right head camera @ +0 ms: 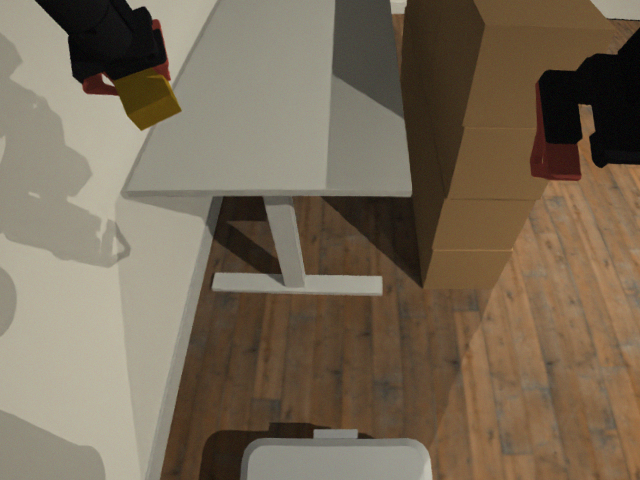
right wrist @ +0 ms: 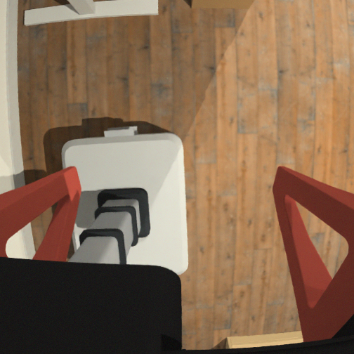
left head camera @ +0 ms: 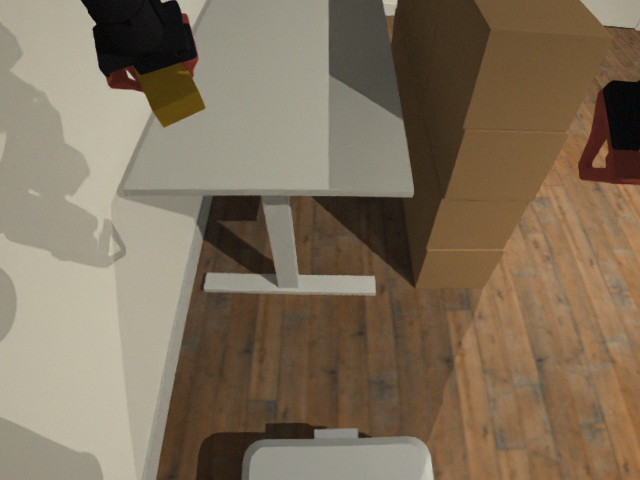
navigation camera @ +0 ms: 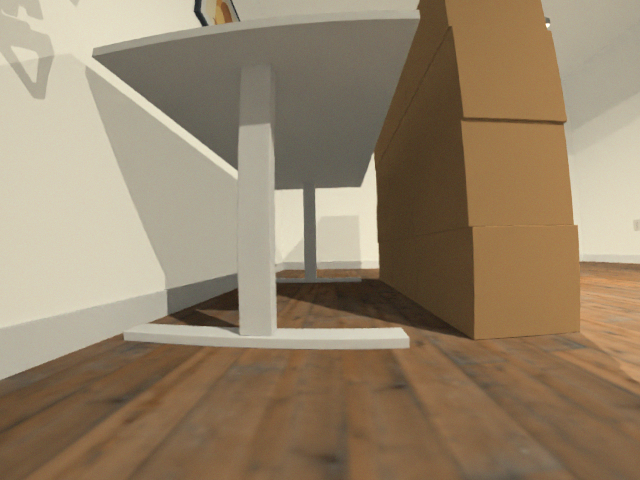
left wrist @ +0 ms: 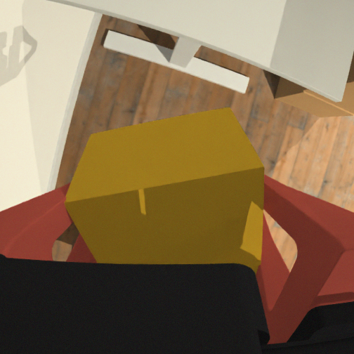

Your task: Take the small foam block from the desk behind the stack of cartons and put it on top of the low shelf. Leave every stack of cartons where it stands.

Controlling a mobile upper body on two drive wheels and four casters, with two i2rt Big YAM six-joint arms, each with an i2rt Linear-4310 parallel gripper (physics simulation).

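Places are measured from the left arm's base along level axes (x ahead, y left, z up), in centimetres.
Where they show: left gripper, fingertip midpoint: point(right head camera: 146, 84) point(left head camera: 168, 80); right gripper, fingertip midpoint: point(right head camera: 592, 169) point(left head camera: 633, 173).
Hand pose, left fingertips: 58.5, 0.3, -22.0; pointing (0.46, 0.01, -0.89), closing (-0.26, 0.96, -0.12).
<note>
After its pixels a point has its place, as x, y, z.
A yellow foam block point(left head camera: 173, 95) {52.5, -2.3, -20.4} point(right head camera: 148, 100) {52.3, -2.5, -20.4} point(left wrist: 167, 185) is held between the red fingers of my left gripper point(left head camera: 155, 77) {58.5, 0.3, -22.0} point(right head camera: 129, 82) {58.5, 0.3, -22.0}, which is shut on it above the left edge of the desk. The grey-white desk point(left head camera: 248, 103) {119.9, 2.4, -69.0} point(right head camera: 258, 103) {120.3, -0.1, -69.0} point(left wrist: 240, 30) point(navigation camera: 310, 41) {87.4, -19.9, -71.5} stands in front of me. A tall stack of cartons point(left head camera: 511, 82) {94.3, -65.2, -45.9} point(right head camera: 506, 77) {94.4, -64.3, -45.6} point(navigation camera: 522, 279) stands along the desk's right side. My right gripper point(right wrist: 176, 177) is open and empty, with its fingers wide apart; in both head views it is at the right. The low shelf cannot be made out in these views.
A wall point(left head camera: 67, 310) {49.8, 37.4, -71.0} point(navigation camera: 103, 206) {95.5, 36.2, -106.3} with a baseboard runs along the left. The desk's leg and foot point(left head camera: 330, 285) point(navigation camera: 320, 338) stand on the wooden floor point(left head camera: 330, 361) {64.0, -21.7, -141.0}. My white base point(left head camera: 336, 459) {26.3, -22.3, -115.0} point(right wrist: 125, 165) is near the wall. A pale wooden edge point(right wrist: 265, 341) shows at the bottom of the right wrist view.
</note>
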